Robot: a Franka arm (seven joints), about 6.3 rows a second.
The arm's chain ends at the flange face. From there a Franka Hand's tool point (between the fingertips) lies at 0.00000 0.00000 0.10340 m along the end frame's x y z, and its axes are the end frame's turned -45 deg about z.
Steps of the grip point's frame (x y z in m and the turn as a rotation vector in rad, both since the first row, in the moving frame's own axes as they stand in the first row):
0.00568 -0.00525 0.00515 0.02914 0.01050 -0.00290
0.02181 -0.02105 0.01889 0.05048 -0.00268 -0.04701
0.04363 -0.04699 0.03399 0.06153 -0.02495 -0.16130
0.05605 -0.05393 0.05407 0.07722 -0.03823 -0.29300
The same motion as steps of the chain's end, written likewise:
0.00167 -0.00483 0.00520 0.02803 -0.01318 -0.00290
0.00450 -0.02691 0.01902 0.03380 -0.03759 -0.04701
0.00413 -0.06193 0.03422 0.02587 -0.06115 -0.16130
0.01022 -0.07619 0.05445 0.02757 -0.08164 -0.29300

